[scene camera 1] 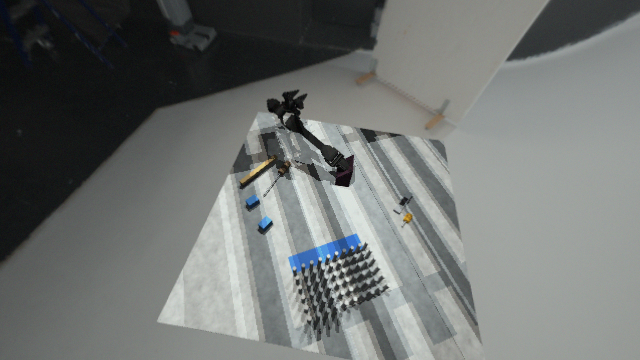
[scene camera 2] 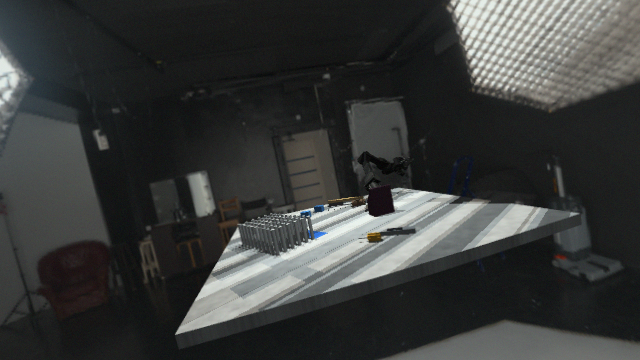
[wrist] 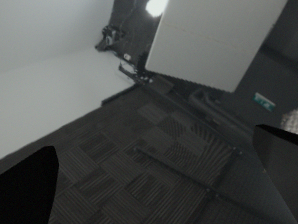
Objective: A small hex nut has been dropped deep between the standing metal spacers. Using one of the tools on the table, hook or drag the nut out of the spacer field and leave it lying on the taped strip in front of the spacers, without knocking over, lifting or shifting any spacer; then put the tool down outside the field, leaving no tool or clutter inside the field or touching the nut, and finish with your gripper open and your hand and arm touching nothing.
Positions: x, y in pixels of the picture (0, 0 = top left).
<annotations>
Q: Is my gripper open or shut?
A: Open.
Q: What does my gripper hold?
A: Nothing.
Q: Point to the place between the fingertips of my gripper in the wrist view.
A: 158, 145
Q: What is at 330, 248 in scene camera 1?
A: A blue taped strip.
</annotations>
